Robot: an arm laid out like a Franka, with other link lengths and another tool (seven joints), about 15 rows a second.
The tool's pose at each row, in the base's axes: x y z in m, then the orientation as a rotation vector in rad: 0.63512 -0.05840 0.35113 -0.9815 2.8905 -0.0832; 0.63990 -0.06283 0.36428 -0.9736 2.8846 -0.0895; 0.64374 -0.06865 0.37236 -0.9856 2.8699 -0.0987; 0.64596 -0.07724 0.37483 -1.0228 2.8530 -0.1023; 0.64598 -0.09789 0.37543 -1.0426 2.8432 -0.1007; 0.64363 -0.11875 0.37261 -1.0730 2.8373 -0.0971; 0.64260 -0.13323 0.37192 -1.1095 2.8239 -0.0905; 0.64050 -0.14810 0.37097 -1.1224 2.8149 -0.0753; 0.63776 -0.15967 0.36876 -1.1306 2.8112 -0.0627; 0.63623 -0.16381 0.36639 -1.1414 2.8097 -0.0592
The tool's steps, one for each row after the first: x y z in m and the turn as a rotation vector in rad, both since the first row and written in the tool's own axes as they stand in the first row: -0.00194 -0.00745 -0.01250 0.0067 -0.0060 0.0037; -0.00195 -0.01503 -0.02001 0.0154 -0.0137 -0.0069; 0.00137 -0.02337 -0.02205 0.0180 -0.0173 -0.0336; 0.01390 -0.03979 -0.02216 0.0174 -0.0206 -0.0480; 0.02866 -0.05468 -0.01911 0.0128 -0.0175 -0.0681; 0.03835 -0.06547 -0.01819 0.0078 -0.0195 -0.0935; 0.04914 -0.07591 -0.01711 -0.0007 -0.0270 -0.1030; 0.05850 -0.08324 -0.01491 -0.0085 -0.0305 -0.1085; 0.06239 -0.08540 -0.01261 -0.0117 -0.0291 -0.1155
